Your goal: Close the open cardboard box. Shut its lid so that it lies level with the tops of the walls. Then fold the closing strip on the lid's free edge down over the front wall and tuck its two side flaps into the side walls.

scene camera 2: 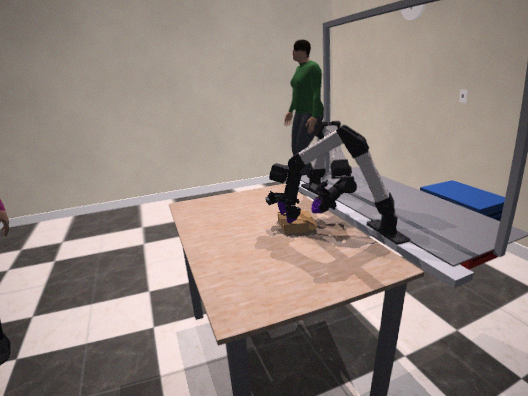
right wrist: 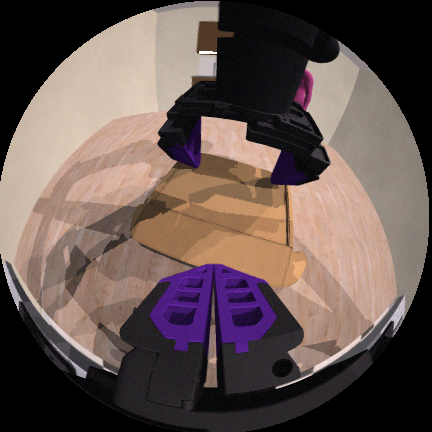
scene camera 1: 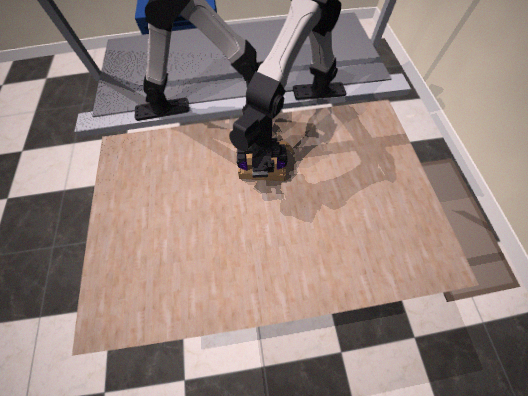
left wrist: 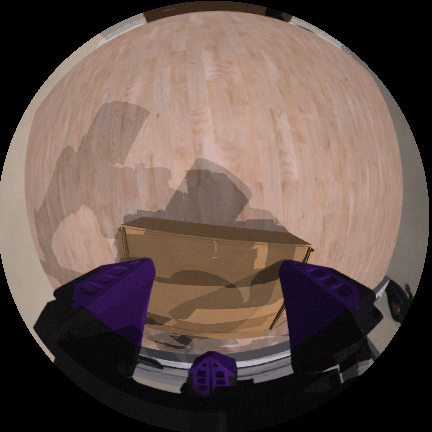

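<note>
The cardboard box stands on the table with its lid down over the top, seemingly near level. In the right wrist view, the closing strip sticks outward from the lid's free edge, and a side flap juts out at its right end. The other flap is not clear. My left gripper is open, its fingers astride the lid towards the far side from the strip. My right gripper is shut and empty, at the strip's outer edge; contact is unclear.
The wooden table bears the box near its edge by the arm mounts. The two arms are close together above the box. A grey mounting rail runs along that edge. A person in green stands behind the station.
</note>
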